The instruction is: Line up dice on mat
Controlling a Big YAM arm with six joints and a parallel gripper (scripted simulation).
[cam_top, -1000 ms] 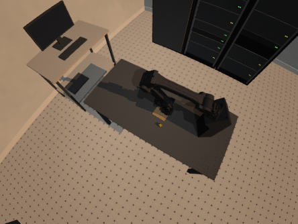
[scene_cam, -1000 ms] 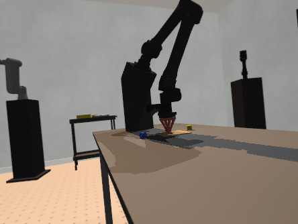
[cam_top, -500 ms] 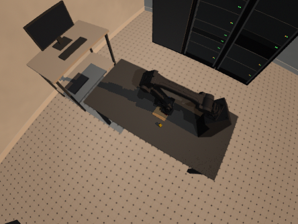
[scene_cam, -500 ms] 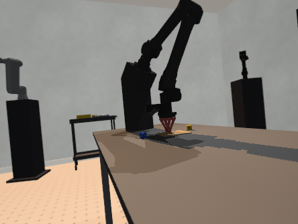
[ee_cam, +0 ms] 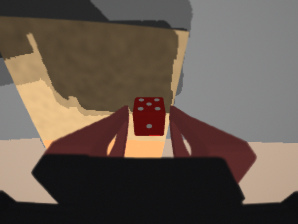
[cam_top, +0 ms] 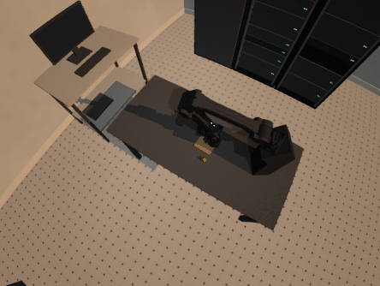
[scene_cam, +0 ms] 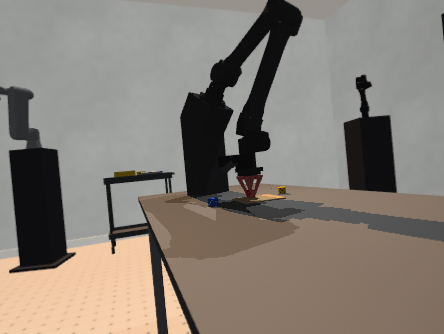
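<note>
Now: the red die right at my hand. From my hand the other things lie so: tan mat 5 cm ahead, 1 cm to the left, 1 cm below; then blue die 14 cm to the right, 10 cm ahead; then yellow die 12 cm to the left, 4 cm behind.
</note>
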